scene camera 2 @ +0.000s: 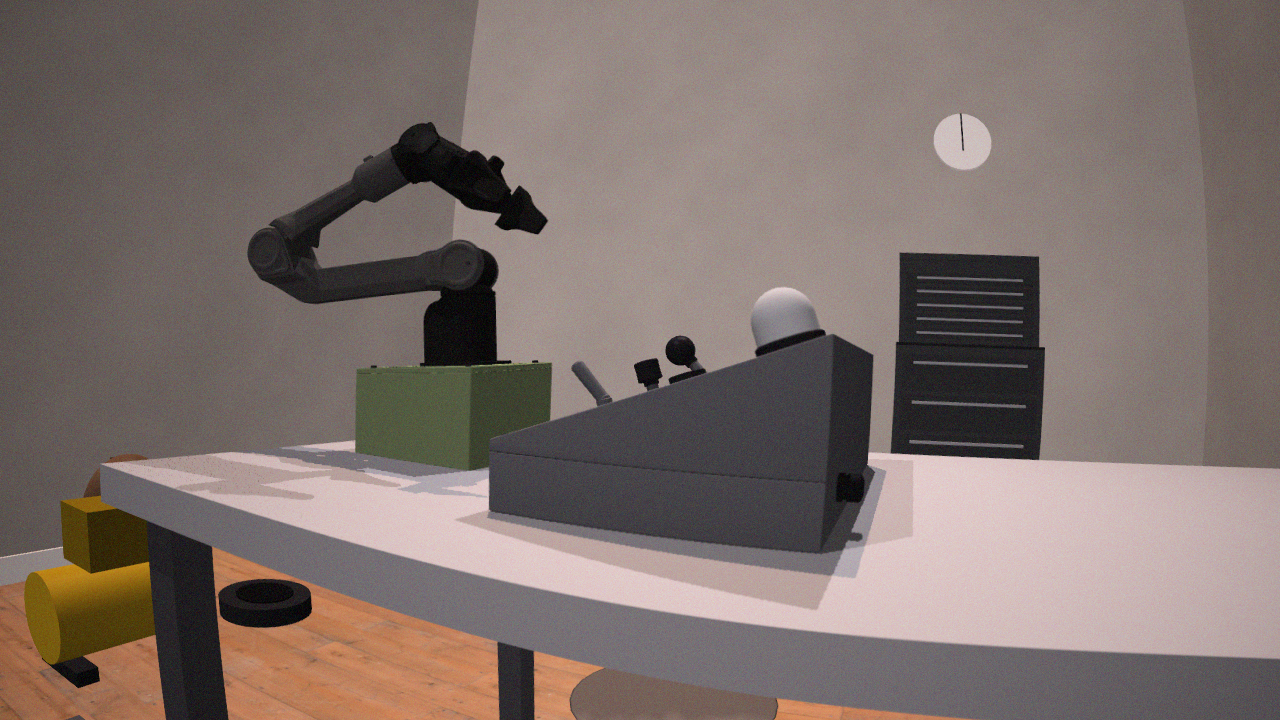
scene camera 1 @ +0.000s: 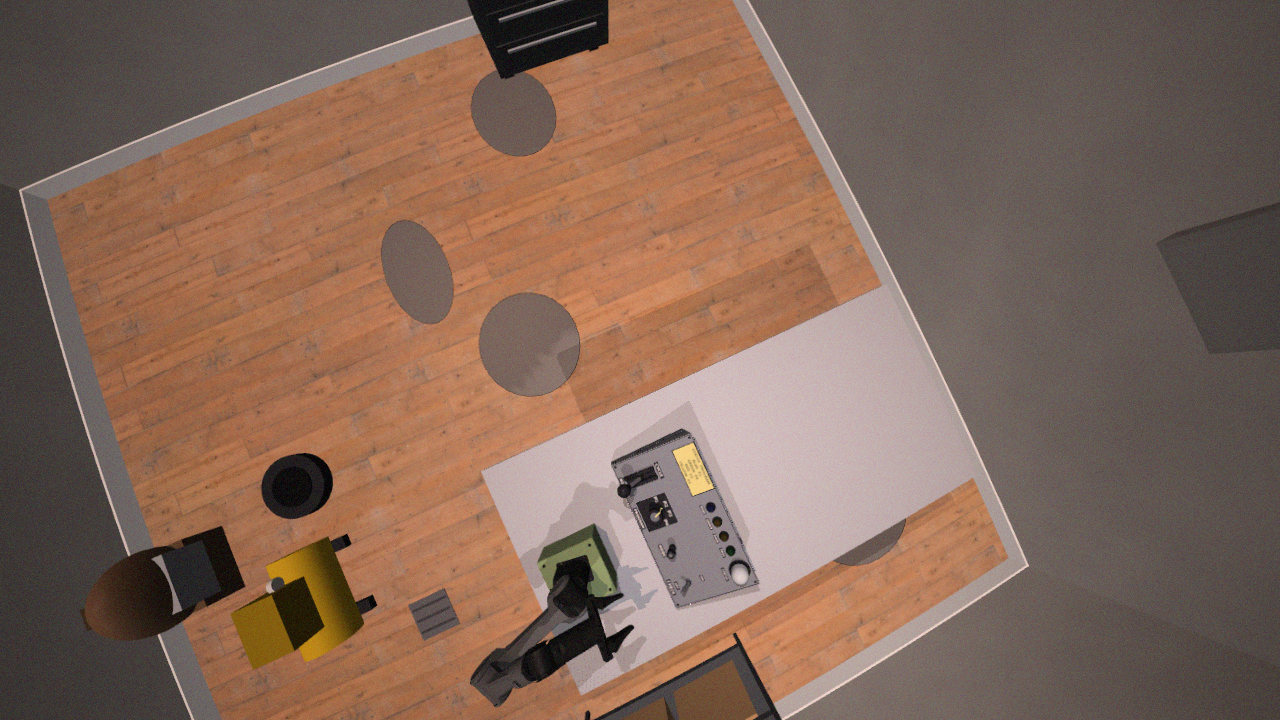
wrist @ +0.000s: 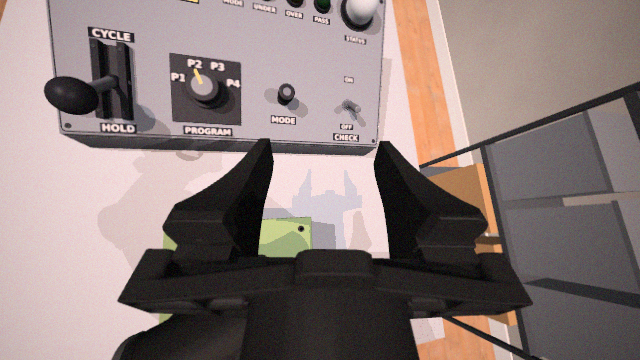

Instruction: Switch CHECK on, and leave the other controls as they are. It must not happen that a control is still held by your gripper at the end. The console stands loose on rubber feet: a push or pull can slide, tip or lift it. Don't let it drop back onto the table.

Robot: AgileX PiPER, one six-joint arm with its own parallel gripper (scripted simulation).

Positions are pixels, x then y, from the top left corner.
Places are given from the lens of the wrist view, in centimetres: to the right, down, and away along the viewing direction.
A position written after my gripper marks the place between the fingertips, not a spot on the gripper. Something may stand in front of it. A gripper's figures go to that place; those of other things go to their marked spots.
my gripper (wrist: 324,151): 0, -2, 14
grey console (wrist: 329,60): 2, -22, 38
